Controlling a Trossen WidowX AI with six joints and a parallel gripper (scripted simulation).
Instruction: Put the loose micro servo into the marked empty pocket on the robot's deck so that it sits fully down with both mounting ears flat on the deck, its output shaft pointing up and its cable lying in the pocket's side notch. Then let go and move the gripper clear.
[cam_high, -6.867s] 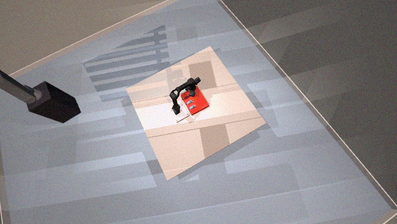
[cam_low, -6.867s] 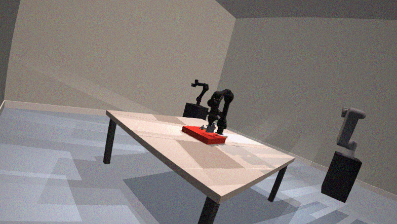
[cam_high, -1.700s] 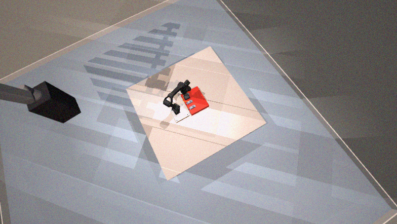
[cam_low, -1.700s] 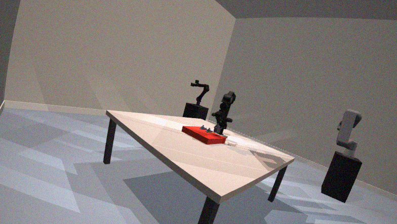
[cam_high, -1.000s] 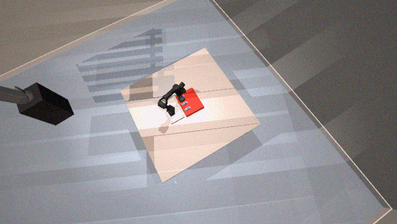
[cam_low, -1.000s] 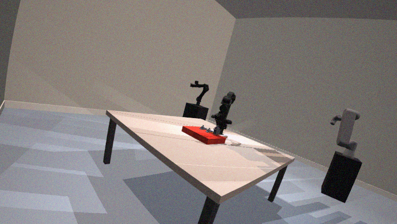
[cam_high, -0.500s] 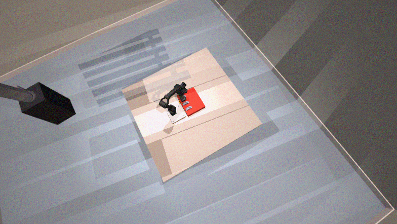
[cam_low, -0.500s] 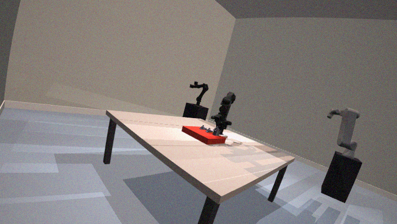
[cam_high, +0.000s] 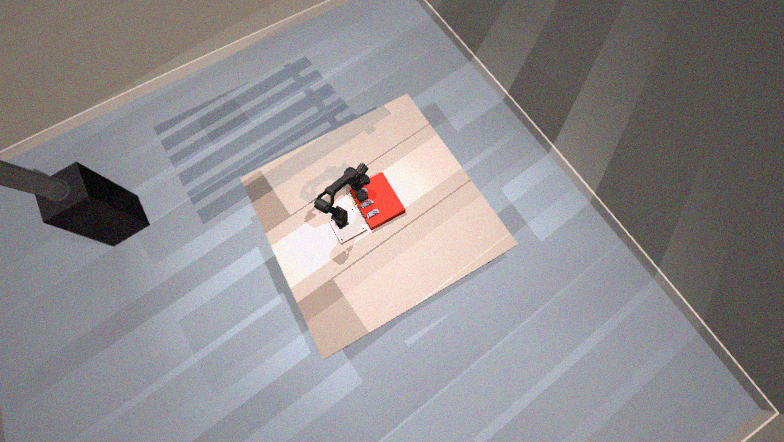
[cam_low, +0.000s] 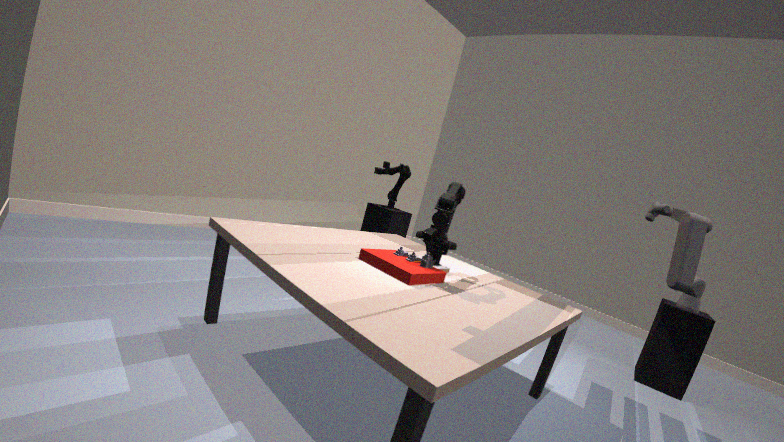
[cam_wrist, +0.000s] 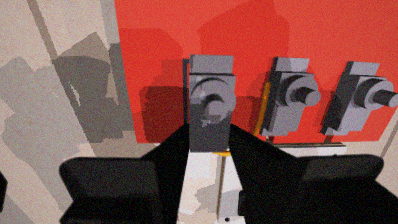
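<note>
Right now my gripper tip is 12 cm short of the red deck, 9 cm to the left of it and 6 cm above it.
</note>
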